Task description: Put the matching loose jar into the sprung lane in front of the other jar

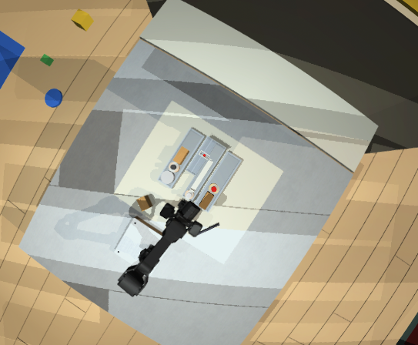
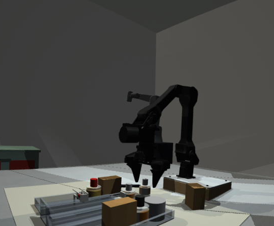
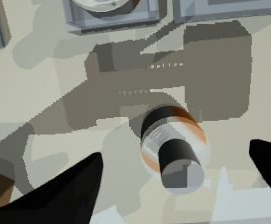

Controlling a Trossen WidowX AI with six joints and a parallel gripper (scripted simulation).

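My gripper tip is now 13 cm to the left of the black rod and 3 cm above it. Round my gripper tip: sprung lane 25 cm ahead, 5 cm to the left, 2 cm below; then red mark 29 cm ahead, 7 cm to the left, 3 cm above; then grey cylinder 12 cm ahead, 16 cm to the left, 1 cm below.
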